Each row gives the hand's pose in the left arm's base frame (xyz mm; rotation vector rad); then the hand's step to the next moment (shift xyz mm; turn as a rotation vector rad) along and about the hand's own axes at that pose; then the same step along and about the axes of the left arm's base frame.
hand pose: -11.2 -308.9 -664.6 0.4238 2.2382 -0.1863
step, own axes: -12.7 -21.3 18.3 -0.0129 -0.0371 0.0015
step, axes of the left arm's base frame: 13.0 -27.9 -2.3 -0.0046 -0.0381 0.0086
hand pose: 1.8 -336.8 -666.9 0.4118 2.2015 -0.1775
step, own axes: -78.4 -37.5 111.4 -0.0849 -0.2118 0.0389
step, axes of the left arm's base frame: 114.0 -83.1 -7.4 0.0024 -0.2281 0.0393
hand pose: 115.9 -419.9 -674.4 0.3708 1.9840 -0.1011
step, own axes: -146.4 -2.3 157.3 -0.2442 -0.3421 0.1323
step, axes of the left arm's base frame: 192.9 -70.5 63.3 0.1058 -0.4077 0.1296
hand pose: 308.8 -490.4 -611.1 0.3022 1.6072 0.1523
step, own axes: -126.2 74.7 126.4 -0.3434 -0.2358 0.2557
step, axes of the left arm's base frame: 137.6 24.4 134.0 0.2427 -0.3452 0.2467
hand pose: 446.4 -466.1 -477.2 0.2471 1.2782 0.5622
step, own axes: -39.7 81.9 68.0 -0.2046 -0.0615 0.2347
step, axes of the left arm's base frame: 36.3 56.9 91.4 0.2023 -0.1284 0.2080
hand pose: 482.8 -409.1 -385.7 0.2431 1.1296 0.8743
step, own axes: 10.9 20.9 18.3 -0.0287 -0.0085 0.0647
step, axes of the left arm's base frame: 7.3 26.0 12.7 0.0557 -0.0101 0.0433
